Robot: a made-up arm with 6 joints.
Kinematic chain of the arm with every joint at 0, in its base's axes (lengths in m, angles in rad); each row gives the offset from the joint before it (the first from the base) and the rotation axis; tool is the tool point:
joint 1: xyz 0 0 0.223 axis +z
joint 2: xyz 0 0.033 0 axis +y
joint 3: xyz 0 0 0.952 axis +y
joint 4: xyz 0 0 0.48 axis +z
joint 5: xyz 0 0 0 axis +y
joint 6: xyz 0 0 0.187 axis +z
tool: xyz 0 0 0
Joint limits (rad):
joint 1: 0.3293..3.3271
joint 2: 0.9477..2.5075
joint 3: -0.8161..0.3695
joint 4: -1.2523..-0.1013
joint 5: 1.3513..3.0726
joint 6: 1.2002..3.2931
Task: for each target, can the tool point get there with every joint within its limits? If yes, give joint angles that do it. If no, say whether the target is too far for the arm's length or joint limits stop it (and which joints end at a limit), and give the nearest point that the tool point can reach.
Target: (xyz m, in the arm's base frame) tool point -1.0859 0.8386 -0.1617
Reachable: yes | joints 2.5204 1.6504 0.2277 -0.4615 1.4862 1.7632
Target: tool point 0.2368 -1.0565 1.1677
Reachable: no: joint limits stop it (at a limit: joint 1, joint 2, joint 3, joint 4, joint 5) | nearest point -0.8043 -0.1832 1.0678 | short by 1.363 m
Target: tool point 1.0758 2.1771 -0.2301
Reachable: no: too far | nearest point 0.6548 1.3251 -0.0528 | short by 0.967 m
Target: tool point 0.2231 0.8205 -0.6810
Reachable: yes | joints 1.2950 2.3098 0.1961 -0.5662 2.8980 1.4598
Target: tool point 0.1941 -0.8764 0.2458
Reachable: no: joint limits stop it (at a limit: joint 1, joint 2, joint 3, joint 4, joint 5) | nearest point -0.8043 -0.1832 1.0678 | short by 1.467 m
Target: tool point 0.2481 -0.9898 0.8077
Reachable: no: joint limits stop it (at a limit: joint 1, joint 2, joint 3, joint 4, joint 5) | nearest point -0.8043 -0.1832 1.0678 | short by 1.351 m
